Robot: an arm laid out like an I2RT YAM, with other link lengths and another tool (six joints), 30 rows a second.
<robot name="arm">
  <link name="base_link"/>
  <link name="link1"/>
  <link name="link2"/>
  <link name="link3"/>
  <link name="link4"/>
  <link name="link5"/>
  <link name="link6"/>
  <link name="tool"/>
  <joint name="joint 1" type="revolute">
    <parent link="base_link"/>
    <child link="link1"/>
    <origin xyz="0 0 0.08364"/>
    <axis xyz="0 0 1"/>
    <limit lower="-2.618" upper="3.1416"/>
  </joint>
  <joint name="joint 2" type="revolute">
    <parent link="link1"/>
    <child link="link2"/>
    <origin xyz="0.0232 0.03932 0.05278"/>
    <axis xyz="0 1 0"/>
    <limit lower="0" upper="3.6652"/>
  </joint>
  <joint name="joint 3" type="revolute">
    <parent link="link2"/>
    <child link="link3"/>
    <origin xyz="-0.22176 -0.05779 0"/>
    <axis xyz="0 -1 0"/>
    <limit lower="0" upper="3.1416"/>
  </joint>
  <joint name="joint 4" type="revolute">
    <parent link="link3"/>
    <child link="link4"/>
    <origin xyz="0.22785 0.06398 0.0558"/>
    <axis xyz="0 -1 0"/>
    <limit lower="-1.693" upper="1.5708"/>
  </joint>
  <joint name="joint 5" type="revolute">
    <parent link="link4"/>
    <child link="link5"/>
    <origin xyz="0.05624 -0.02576 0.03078"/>
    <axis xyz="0 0 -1"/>
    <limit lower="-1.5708" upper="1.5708"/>
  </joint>
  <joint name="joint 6" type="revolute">
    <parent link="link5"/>
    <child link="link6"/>
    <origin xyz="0.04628 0 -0.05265"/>
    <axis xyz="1 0 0"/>
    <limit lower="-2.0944" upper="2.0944"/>
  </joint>
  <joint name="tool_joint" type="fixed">
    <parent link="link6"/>
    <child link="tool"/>
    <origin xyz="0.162 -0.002 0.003" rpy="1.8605 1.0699 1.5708"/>
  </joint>
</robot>
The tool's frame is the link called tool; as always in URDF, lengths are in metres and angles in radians.
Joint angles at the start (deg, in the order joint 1, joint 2, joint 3, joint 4, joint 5, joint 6):
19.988 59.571 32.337 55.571 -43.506 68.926
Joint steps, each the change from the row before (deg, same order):
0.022 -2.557 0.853 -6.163 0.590 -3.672
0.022 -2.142 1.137 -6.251 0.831 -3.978
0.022 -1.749 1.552 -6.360 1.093 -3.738
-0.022 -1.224 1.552 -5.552 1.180 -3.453
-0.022 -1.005 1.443 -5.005 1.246 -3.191
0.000 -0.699 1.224 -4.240 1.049 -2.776
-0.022 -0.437 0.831 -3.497 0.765 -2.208
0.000 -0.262 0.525 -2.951 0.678 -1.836
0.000 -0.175 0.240 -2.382 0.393 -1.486
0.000 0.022 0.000 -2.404 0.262 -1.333
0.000 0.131 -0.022 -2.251 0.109 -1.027
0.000 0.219 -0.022 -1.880 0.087 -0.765
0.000 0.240 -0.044 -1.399 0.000 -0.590
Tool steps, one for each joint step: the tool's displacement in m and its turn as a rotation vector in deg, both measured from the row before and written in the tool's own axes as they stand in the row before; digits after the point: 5 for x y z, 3 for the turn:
-0.00050 -0.00017 -0.00162 1.932 -1.245 -1.486
-0.00153 -0.00116 -0.00131 2.156 -1.409 -1.628
-0.00266 -0.00120 -0.00108 2.319 -1.441 -1.347
-0.00327 -0.00181 -0.00091 2.224 -1.425 -1.306
-0.00316 -0.00231 -0.00108 2.156 -1.360 -1.243
-0.00214 -0.00306 -0.00076 2.001 -1.012 -1.105
-0.00078 -0.00481 -0.00016 1.919 -0.557 -0.737
0.00008 -0.00606 0.00042 1.862 -0.312 -0.482
0.00132 -0.00633 0.00070 1.637 0.018 -0.353
0.00276 -0.00905 0.00181 1.949 0.413 -0.042
0.00336 -0.00898 0.00212 1.874 0.666 0.182
0.00299 -0.00801 0.00222 1.644 0.661 0.283
0.00262 -0.00640 0.00202 1.274 0.605 0.217

